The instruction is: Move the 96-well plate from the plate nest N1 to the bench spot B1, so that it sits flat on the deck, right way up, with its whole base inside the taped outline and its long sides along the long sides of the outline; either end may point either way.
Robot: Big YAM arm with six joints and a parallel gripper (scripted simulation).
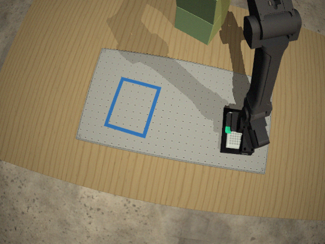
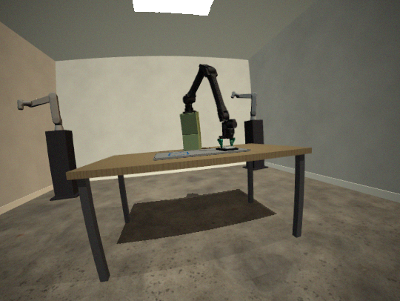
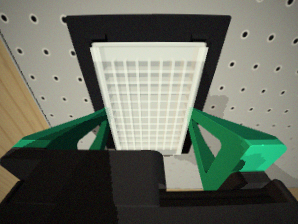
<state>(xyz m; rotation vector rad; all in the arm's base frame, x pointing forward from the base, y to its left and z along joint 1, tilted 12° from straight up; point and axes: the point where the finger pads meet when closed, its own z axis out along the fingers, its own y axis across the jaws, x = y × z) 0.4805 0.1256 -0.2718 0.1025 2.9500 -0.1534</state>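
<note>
Right now my hand is right at the white 96-well plate. Also, from my hand: black plate nest N1: 20 mm below.
</note>
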